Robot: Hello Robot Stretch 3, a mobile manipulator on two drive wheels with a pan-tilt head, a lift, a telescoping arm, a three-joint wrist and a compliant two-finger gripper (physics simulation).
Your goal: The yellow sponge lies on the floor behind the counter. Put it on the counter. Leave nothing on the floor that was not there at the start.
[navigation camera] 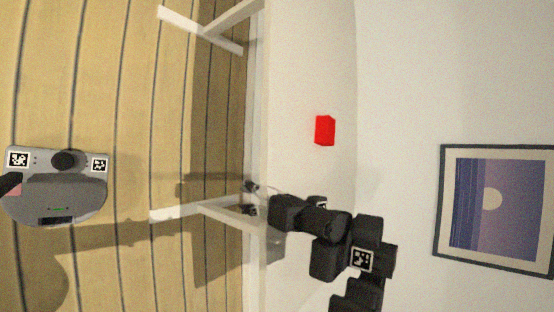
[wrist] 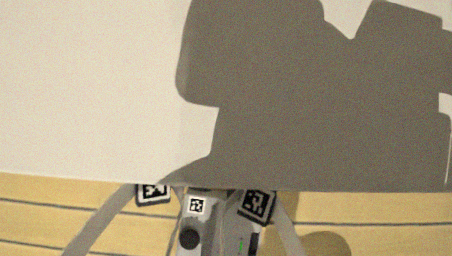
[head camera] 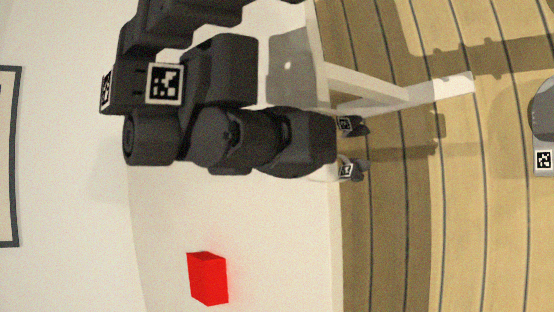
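Where they show: gripper, fingertip midpoint: (navigation camera: 243,196) (head camera: 361,148); robot's base, link origin: (navigation camera: 63,160).
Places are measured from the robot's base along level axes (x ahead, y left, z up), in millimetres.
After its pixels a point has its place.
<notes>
The yellow sponge does not show in any of the current views. The white counter (head camera: 270,225) @(x 79, y -453, z 950 mm) (navigation camera: 300,60) @(x 381, y -454, z 950 mm) (wrist: 90,90) runs along the wall. My gripper (head camera: 357,148) @(x -23, y -363, z 863 mm) (navigation camera: 250,198) @(x -23, y -363, z 863 mm) (wrist: 211,159) @(x -23, y -363, z 863 mm) is at the counter's long edge on the robot base's side, with its fingers just past that edge. The fingers stand apart, open, with nothing seen between them. In the wrist view the counter's edge hides the fingertips. The wrist and arm hang over the counter top and cast a dark shadow on it.
A red block (head camera: 207,279) @(x 187, y -573, z 990 mm) (navigation camera: 324,131) @(x 188, y -573, z 984 mm) stands on the counter, away from the arm. White counter legs (head camera: 452,86) (navigation camera: 175,213) rest on the plank floor near the gripper. The grey robot base (head camera: 545,117) @(x -129, y -117, z 160 mm) (navigation camera: 65,192) @(x -122, y -19, z 160 mm) is on the floor. A framed picture (navigation camera: 505,200) @(x -4, y -1147, z 1608 mm) hangs on the wall.
</notes>
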